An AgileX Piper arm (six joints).
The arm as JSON. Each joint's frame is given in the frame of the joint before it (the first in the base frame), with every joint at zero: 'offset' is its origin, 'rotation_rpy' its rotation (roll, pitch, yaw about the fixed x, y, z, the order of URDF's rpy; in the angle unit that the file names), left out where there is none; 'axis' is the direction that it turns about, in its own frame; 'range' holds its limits. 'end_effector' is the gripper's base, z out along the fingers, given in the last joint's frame.
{
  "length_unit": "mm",
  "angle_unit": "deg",
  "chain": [
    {
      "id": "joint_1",
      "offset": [
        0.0,
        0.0,
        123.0
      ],
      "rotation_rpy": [
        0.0,
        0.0,
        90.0
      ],
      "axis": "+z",
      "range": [
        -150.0,
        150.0
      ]
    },
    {
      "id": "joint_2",
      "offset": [
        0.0,
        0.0,
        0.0
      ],
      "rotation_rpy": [
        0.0,
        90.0,
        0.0
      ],
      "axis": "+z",
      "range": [
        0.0,
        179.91
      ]
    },
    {
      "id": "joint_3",
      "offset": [
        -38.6,
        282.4,
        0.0
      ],
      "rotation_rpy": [
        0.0,
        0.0,
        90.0
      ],
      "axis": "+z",
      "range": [
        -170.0,
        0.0
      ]
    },
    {
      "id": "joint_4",
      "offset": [
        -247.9,
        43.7,
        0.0
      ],
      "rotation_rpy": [
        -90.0,
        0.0,
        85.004
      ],
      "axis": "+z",
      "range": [
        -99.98,
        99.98
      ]
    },
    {
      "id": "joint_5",
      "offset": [
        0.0,
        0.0,
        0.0
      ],
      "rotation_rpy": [
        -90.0,
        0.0,
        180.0
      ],
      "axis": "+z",
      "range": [
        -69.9,
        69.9
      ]
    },
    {
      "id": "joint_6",
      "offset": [
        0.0,
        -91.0,
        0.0
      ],
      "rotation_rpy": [
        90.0,
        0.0,
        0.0
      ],
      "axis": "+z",
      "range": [
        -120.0,
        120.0
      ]
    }
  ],
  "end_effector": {
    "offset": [
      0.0,
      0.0,
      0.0
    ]
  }
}
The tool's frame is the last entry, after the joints.
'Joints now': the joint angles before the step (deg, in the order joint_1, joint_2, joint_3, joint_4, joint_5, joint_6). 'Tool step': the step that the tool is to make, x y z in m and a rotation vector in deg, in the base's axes. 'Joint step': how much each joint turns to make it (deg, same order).
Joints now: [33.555, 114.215, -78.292, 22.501, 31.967, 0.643]
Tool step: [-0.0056, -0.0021, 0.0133, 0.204, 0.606, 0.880]
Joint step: [0.000, -2.060, 0.014, 0.005, 2.641, -0.008]
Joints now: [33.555, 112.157, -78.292, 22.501, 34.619, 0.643]
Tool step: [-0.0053, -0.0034, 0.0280, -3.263, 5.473, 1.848]
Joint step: [-0.236, -1.657, -5.168, -3.806, 13.061, 4.182]
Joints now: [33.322, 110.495, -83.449, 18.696, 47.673, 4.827]
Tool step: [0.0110, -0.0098, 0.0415, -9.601, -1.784, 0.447]
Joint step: [-0.178, 0.000, -10.675, -12.502, 13.655, 6.194]
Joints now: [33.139, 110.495, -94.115, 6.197, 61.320, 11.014]
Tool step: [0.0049, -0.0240, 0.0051, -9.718, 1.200, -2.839]
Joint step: [-1.510, -0.010, -1.785, -8.571, 7.913, 3.247]
